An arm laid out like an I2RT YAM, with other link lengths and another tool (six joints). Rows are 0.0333 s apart.
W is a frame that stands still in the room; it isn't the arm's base.
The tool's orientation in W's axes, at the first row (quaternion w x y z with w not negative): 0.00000, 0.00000, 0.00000, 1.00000
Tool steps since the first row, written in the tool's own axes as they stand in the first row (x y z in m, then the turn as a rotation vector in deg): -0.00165, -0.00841, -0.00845, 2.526, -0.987, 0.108; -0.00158, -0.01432, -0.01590, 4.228, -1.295, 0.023; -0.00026, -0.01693, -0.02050, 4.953, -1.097, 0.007; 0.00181, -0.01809, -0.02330, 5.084, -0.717, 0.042; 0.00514, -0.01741, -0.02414, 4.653, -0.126, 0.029
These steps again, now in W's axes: 0.00165, 0.00841, -0.00845, -2.526, 0.987, 0.108; 0.00158, 0.01432, -0.01590, -4.228, 1.295, 0.023; 0.00026, 0.01693, -0.02050, -4.953, 1.097, 0.007; -0.00181, 0.01809, -0.02330, -5.084, 0.717, 0.042; -0.00514, 0.01741, -0.02414, -4.653, 0.126, 0.029
